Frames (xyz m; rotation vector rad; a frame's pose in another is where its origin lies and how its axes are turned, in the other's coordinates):
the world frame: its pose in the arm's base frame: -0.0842 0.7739 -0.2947 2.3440 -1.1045 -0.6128
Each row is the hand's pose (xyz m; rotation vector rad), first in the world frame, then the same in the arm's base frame.
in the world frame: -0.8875 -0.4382 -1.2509 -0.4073 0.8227 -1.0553
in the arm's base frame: 0.3783 2.0084 0.6034 2.2674 0.6078 -0.0968
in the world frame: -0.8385 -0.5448 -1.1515 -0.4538 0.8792 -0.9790
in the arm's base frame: 0.4116 2.0070 0.4533 2.2000 0.5485 -0.0412
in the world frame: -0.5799 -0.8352 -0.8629 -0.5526 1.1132 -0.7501
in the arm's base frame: 0.5642 1.8996 0.0064 1.9925 0.4051 0.2034
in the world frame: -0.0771 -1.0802 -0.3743 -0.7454 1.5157 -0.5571
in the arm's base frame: 0.7161 1.5275 -0.6180 1.6138 0.4195 0.5390
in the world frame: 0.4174 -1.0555 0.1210 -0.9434 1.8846 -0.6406
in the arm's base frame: 0.7021 1.0086 -1.0882 1.2810 0.6858 0.7532
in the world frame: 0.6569 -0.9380 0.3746 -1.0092 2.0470 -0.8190
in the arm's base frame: 0.6259 0.6948 -1.2649 1.1560 0.9121 0.8258
